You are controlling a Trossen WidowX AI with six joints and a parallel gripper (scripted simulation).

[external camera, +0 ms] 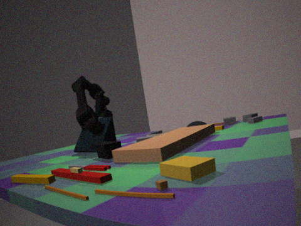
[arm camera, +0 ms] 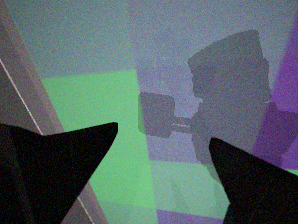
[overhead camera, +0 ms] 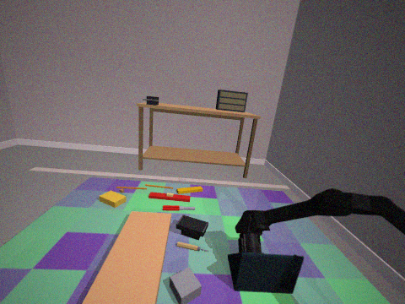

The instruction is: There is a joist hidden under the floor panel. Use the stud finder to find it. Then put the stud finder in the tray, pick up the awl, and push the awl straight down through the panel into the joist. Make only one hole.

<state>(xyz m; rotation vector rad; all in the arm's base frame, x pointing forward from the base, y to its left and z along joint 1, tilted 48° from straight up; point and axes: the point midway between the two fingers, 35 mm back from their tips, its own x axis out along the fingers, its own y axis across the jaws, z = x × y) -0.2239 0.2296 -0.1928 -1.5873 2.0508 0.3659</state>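
Now: the stud finder 39 cm ahead of my gripper tip, 48 cm to the right of it and 6 cm below it. From my gripper tip the other things lie so: yellow block (81 cm ahead, 73 cm to the right, 6 cm below); then awl (40 cm ahead, 40 cm to the right, 7 cm below).
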